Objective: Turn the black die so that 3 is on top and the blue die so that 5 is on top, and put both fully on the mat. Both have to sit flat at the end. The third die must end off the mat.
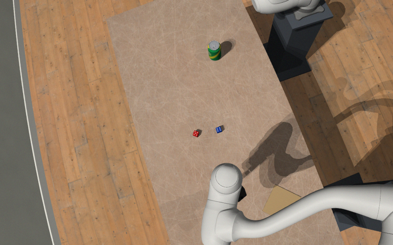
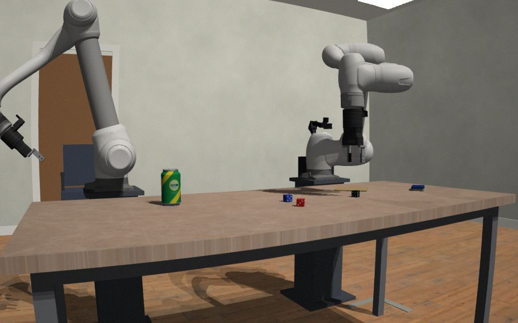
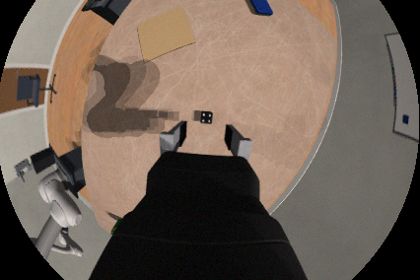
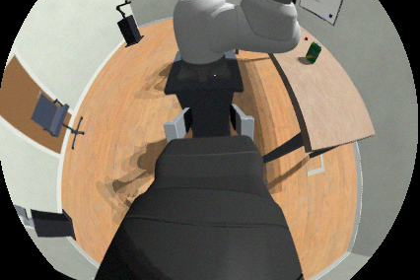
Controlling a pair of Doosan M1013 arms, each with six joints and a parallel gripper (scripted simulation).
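Right now my left hand is 14 cm above the black die. From my left hand the other things lie so: red die (7 cm ahead, 31 cm to the right, 14 cm below); then tan mat (20 cm behind, 16 cm to the left, 15 cm below); then blue die (4 cm behind, 28 cm to the right, 14 cm below).
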